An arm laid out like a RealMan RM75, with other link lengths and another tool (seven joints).
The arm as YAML. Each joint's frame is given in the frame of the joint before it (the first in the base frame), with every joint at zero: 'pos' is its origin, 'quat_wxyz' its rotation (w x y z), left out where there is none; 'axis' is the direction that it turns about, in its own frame. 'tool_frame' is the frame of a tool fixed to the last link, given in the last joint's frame.
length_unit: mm
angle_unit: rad
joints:
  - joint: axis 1
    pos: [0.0, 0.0, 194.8]
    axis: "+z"
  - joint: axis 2
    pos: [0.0, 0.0, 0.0]
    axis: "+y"
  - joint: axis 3
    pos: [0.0, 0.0, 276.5]
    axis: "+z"
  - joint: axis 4
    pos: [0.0, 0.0, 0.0]
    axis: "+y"
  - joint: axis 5
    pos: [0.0, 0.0, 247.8]
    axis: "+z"
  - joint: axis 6
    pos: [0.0, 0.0, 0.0]
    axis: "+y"
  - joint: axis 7
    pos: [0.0, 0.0, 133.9]
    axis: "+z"
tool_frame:
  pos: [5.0, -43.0, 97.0]
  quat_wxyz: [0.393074, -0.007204, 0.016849, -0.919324]
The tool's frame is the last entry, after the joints.
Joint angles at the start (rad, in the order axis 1, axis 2, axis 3, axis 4, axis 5, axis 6, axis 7):
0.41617 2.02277 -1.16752 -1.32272 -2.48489 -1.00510 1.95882
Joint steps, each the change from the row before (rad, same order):
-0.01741 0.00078 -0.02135 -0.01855 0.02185 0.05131 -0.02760
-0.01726 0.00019 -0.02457 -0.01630 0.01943 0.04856 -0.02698
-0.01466 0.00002 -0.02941 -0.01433 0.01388 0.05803 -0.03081
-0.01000 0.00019 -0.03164 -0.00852 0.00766 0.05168 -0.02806
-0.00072 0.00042 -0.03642 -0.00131 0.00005 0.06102 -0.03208
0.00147 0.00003 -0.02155 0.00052 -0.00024 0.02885 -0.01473
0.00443 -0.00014 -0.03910 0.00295 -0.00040 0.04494 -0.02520
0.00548 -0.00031 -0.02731 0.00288 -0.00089 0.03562 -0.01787
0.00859 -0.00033 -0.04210 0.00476 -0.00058 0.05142 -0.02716
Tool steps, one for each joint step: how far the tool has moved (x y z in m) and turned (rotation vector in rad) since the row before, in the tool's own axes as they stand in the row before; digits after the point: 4 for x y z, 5 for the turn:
0.0093 -0.0031 -0.0032 -0.00125 0.05111 -0.02806
0.0077 -0.0036 -0.0024 -0.00146 0.04434 -0.02959
0.0095 -0.0045 -0.0019 -0.00597 0.04902 -0.03952
0.0076 -0.0061 0.0000 -0.00382 0.03822 -0.04124
0.0105 -0.0087 0.0020 -0.00524 0.04258 -0.05402
0.0052 -0.0061 0.0018 0.00113 0.01908 -0.02828
0.0080 -0.0123 0.0038 0.00663 0.02817 -0.04961
0.0075 -0.0085 0.0027 0.00308 0.02452 -0.03582
0.0109 -0.0138 0.0040 0.00716 0.03563 -0.05339

